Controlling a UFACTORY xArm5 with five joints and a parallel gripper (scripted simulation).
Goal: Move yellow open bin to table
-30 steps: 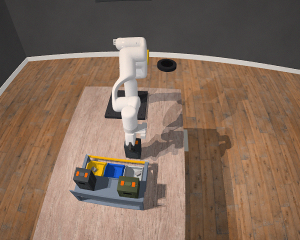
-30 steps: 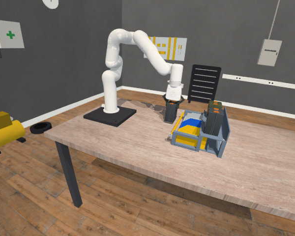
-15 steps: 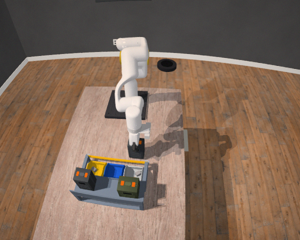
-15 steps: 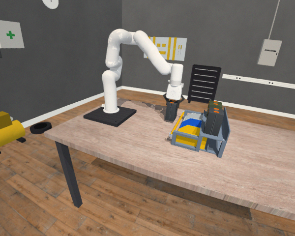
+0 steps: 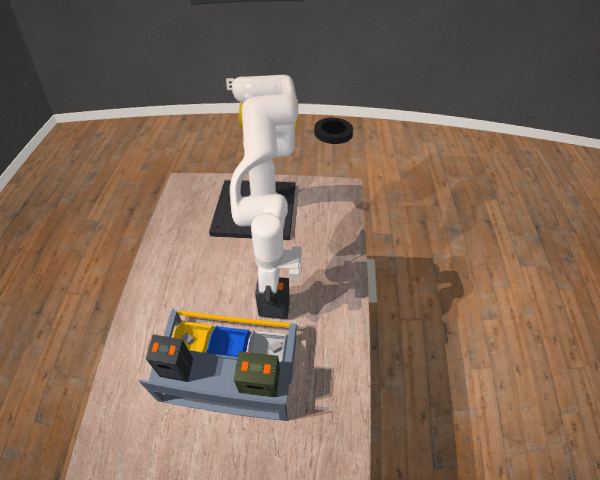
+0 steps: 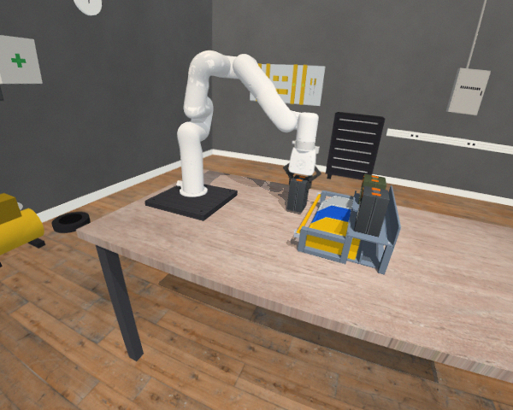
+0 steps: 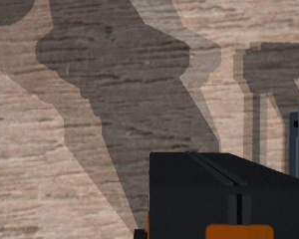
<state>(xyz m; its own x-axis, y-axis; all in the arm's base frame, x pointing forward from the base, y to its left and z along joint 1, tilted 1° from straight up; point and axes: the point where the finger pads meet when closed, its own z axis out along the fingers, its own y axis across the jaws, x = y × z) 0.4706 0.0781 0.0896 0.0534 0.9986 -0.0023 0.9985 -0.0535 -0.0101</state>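
Now: hand 7 cm short of the thin yellow rod, 12 cm to the left of it and 6 cm above it. Also, from my hand: grey shelf 20 cm ahead, 12 cm to the right, 5 cm below; pale grey bin 18 cm ahead, 1 cm to the right, 7 cm below; blue bin 18 cm ahead, 12 cm to the right, 7 cm below.
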